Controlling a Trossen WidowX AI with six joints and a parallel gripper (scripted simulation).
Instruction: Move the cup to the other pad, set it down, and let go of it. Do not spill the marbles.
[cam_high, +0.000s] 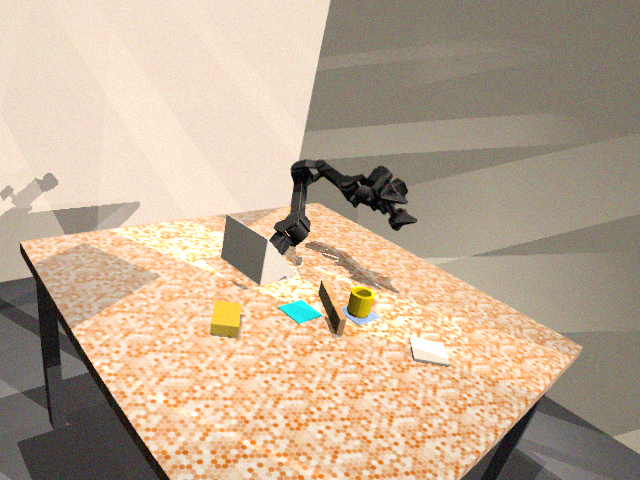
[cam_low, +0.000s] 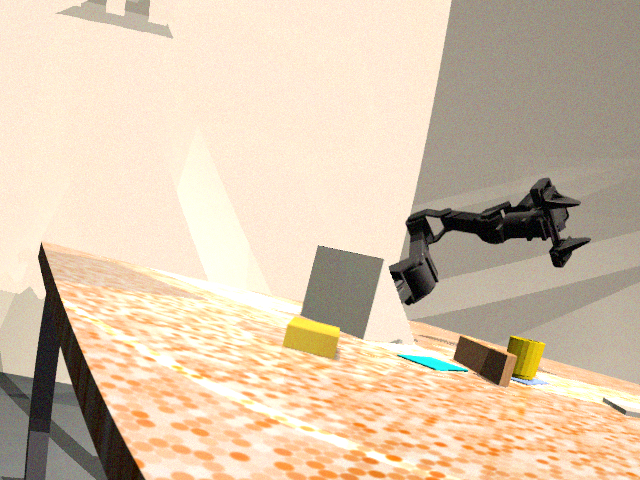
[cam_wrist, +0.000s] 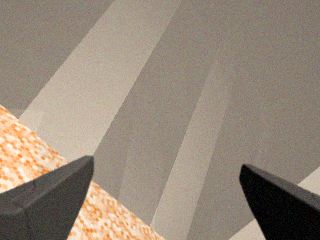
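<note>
Now: the yellow cup 2 cm behind my gripper tip, 10 cm to the right of it and 29 cm below it. From my gripper tip the other things lie so: white flat tile 22 cm ahead, 5 cm to the right, 32 cm below; then wooden block 5 cm behind, 18 cm to the right, 31 cm below; then light blue pad 1 cm behind, 10 cm to the right, 33 cm below.
</note>
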